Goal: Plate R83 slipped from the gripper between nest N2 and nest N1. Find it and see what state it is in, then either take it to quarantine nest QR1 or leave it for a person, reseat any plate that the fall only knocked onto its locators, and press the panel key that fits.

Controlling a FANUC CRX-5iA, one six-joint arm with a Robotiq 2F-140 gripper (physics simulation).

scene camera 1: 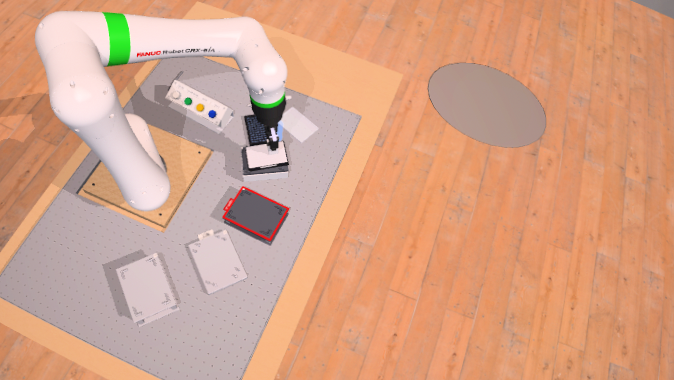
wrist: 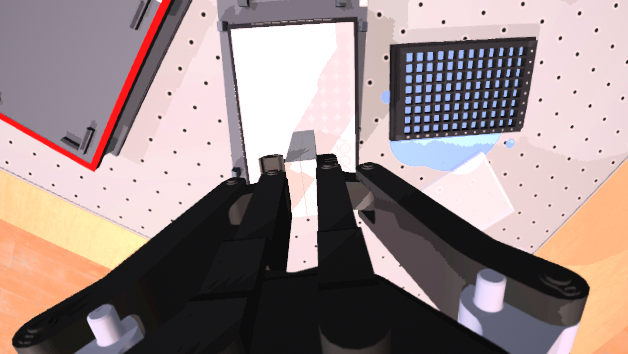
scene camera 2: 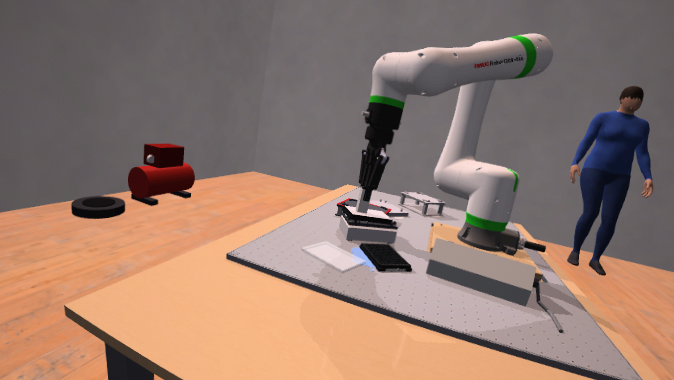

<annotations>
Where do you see a clear lid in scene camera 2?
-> At 342, 261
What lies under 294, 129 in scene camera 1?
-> A clear lid.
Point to a clear lid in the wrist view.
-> At 471, 190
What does my gripper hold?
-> A white well plate.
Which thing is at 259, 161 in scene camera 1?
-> A white well plate.
</annotations>
